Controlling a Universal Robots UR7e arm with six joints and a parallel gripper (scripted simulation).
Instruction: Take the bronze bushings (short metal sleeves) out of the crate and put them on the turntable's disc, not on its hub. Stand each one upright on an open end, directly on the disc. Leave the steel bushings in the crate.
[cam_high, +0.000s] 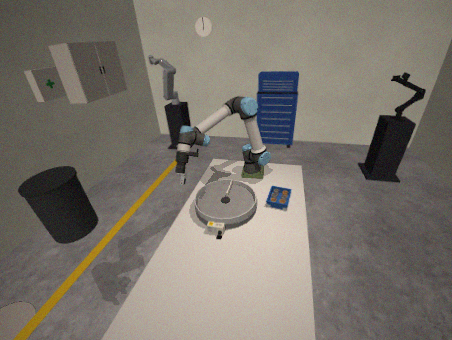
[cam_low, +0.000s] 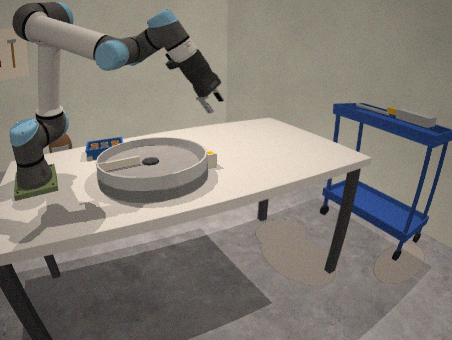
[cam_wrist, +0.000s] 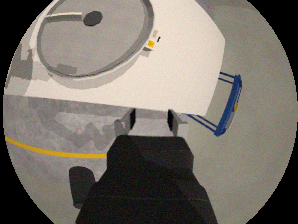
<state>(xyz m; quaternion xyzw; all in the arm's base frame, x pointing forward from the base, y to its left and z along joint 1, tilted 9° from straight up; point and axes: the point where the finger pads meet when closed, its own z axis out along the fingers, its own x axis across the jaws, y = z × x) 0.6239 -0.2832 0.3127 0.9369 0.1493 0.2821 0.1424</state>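
The blue crate lies 290 mm behind my hand, 570 mm to the left of it and 270 mm below it. The rest, counted from my hand: grey turntable: 150 mm behind, 210 mm to the left, 240 mm below.
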